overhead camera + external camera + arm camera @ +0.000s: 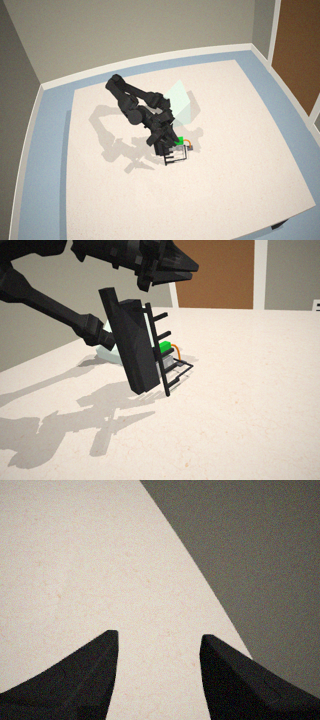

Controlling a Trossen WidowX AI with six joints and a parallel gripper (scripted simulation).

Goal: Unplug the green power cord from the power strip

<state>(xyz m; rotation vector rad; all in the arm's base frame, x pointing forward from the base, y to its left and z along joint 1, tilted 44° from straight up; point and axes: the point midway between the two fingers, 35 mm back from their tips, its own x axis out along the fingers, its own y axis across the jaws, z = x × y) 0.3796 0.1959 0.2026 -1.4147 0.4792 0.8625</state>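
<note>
Now: the green plug 190 mm below my gripper tip, 160 mm behind it and 10 mm to the right of it.
</note>
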